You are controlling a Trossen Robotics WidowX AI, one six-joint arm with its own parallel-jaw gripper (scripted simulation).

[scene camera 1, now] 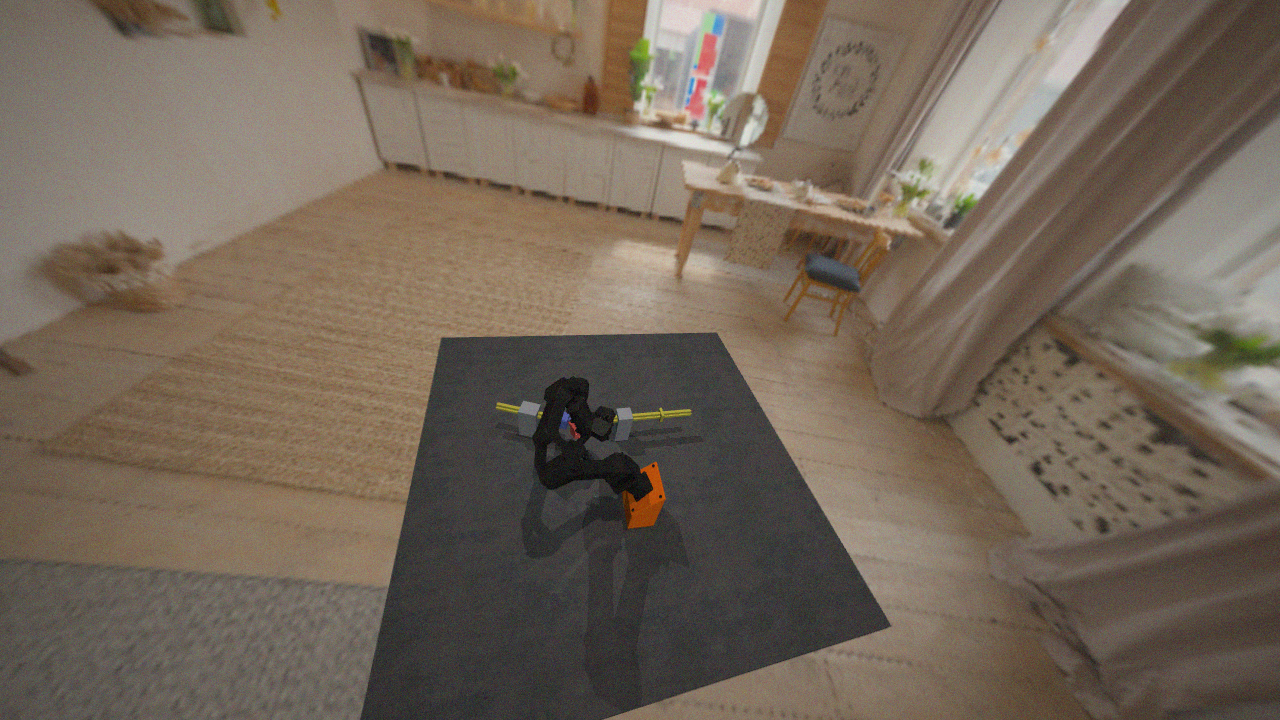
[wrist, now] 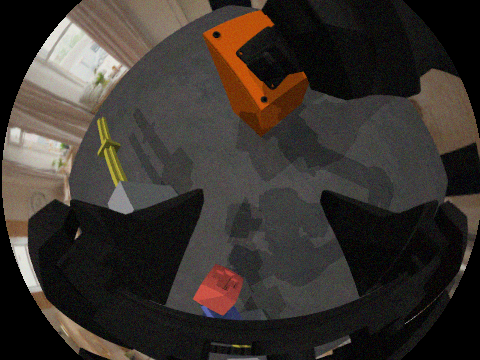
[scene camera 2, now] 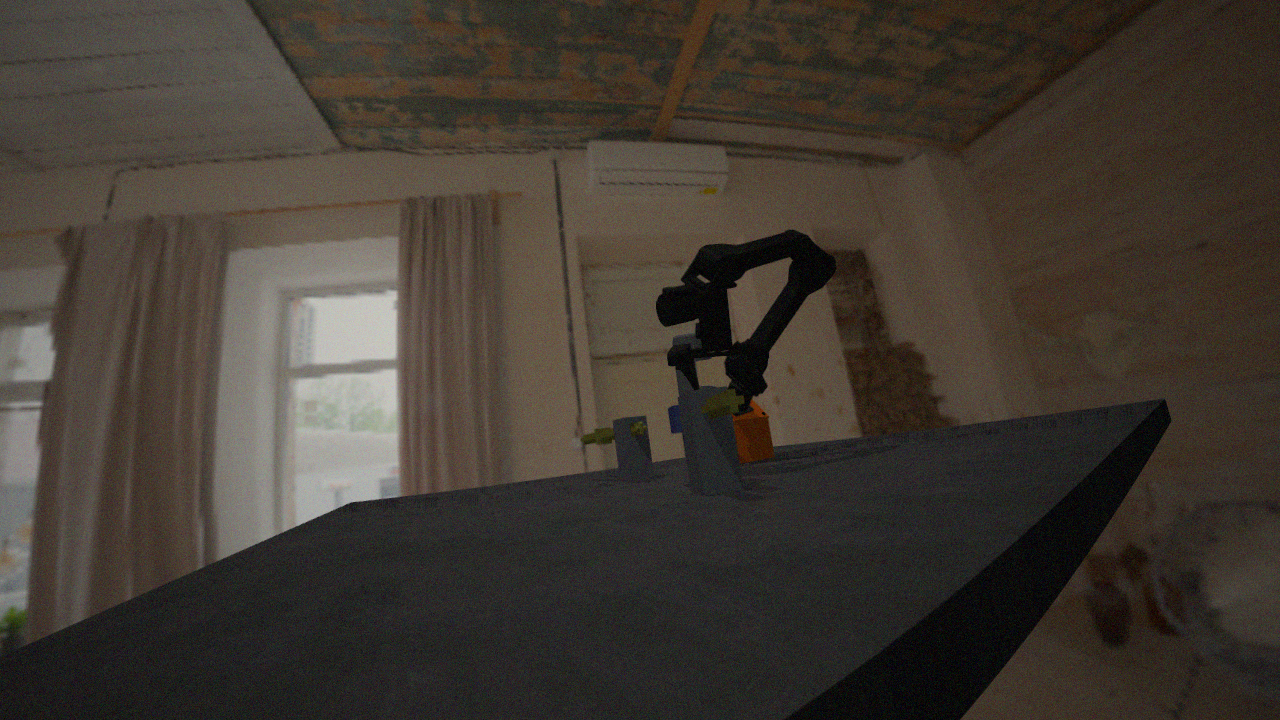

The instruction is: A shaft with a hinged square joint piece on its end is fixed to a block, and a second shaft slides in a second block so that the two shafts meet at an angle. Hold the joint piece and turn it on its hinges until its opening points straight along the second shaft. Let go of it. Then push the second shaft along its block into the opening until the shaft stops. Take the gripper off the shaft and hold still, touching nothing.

Labels:
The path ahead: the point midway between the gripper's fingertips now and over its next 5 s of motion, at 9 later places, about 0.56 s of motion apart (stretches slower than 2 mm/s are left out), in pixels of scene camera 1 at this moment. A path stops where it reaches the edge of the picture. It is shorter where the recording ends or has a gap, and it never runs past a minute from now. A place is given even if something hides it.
My gripper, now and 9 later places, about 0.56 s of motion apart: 599,450; 592,442; 589,445; 585,443; 579,435; 579,439; 581,439; 584,437; 586,434; 587,431

